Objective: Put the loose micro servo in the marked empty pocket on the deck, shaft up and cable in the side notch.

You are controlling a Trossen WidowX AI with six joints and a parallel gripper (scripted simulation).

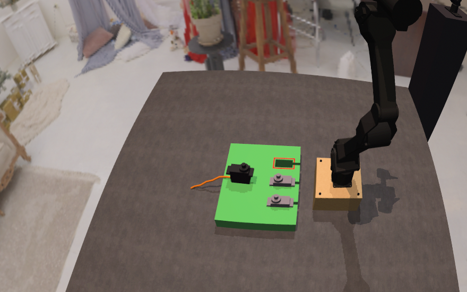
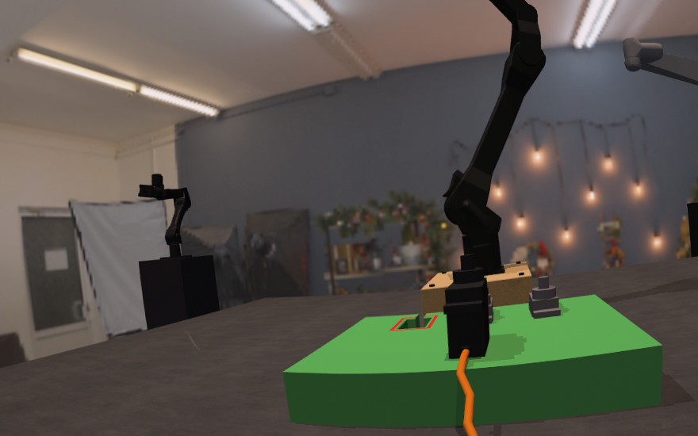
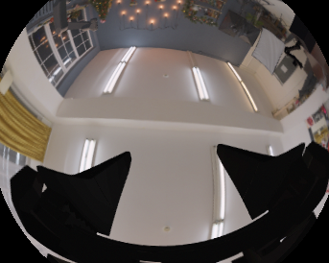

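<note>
The green deck lies 410 mm ahead of my gripper tip, 50 mm to the right of it and 830 mm below it.
</note>
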